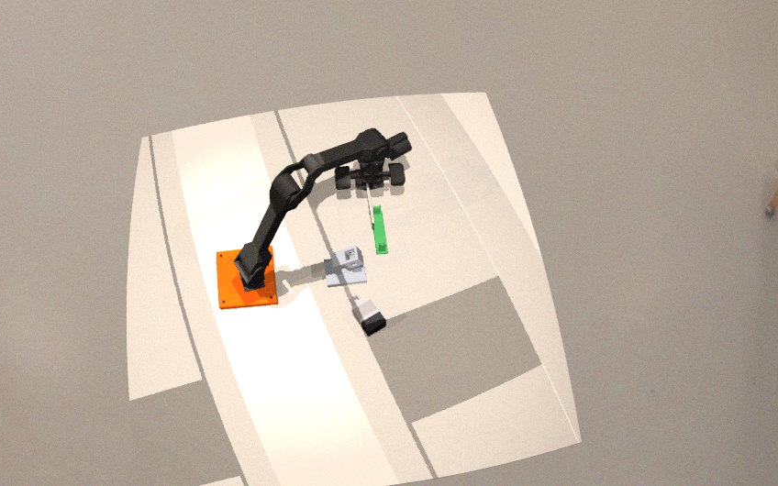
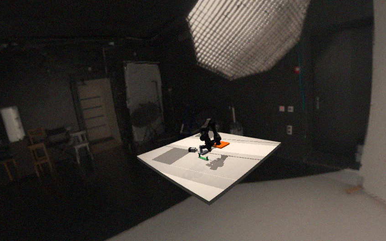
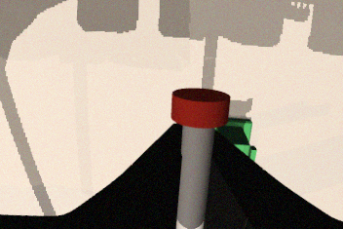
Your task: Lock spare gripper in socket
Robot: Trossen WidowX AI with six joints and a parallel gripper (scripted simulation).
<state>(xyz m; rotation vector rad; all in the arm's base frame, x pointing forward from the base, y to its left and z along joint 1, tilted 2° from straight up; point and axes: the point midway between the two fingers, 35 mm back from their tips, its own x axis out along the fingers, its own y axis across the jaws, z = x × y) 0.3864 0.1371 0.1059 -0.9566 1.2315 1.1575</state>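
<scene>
The green holder is 90 mm to the right of my gripper tip, 70 mm below it and 10 mm ahead of it. From my gripper tip the other things lie so: grey mount (190 mm to the right, 110 mm behind, 40 mm below); spare gripper (330 mm to the right, 110 mm behind, 70 mm below).
</scene>
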